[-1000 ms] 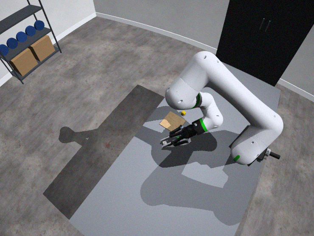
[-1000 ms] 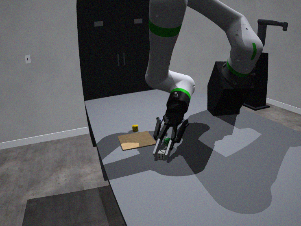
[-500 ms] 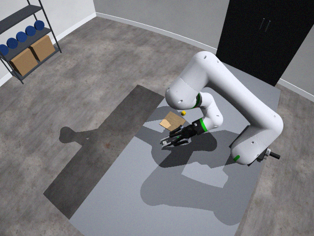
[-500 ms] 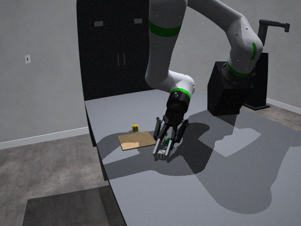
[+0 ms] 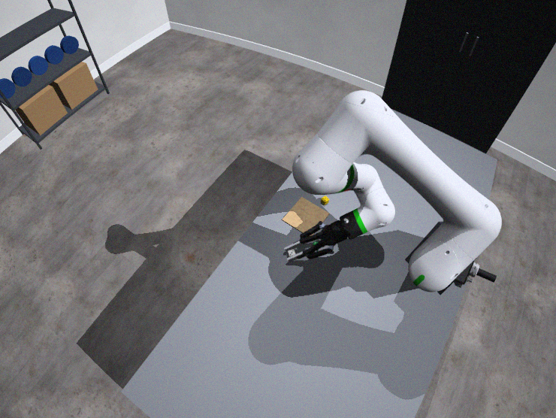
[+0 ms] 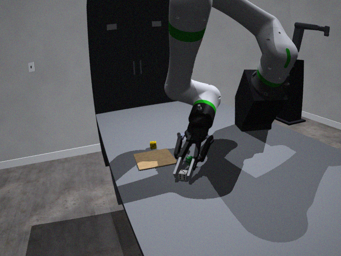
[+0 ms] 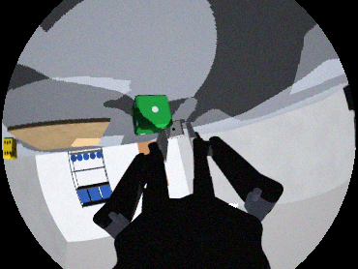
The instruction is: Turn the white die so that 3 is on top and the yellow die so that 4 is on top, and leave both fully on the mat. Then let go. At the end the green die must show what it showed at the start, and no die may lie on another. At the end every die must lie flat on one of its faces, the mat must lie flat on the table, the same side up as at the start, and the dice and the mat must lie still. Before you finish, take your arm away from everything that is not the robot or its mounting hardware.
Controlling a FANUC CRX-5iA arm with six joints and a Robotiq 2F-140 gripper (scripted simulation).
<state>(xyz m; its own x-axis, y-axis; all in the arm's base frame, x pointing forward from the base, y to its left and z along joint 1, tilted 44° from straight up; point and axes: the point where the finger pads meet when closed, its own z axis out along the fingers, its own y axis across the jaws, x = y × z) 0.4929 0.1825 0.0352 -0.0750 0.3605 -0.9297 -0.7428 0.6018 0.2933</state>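
Right now my hand is 2 cm above the white die, 1 cm to the right of it and 1 cm short of it. Also, from my hand: tan mat: 17 cm to the right, 6 cm ahead, 3 cm below; then green die: 7 cm to the right, 5 cm behind, 2 cm below; then yellow die: 27 cm to the right, 4 cm ahead, 2 cm below.
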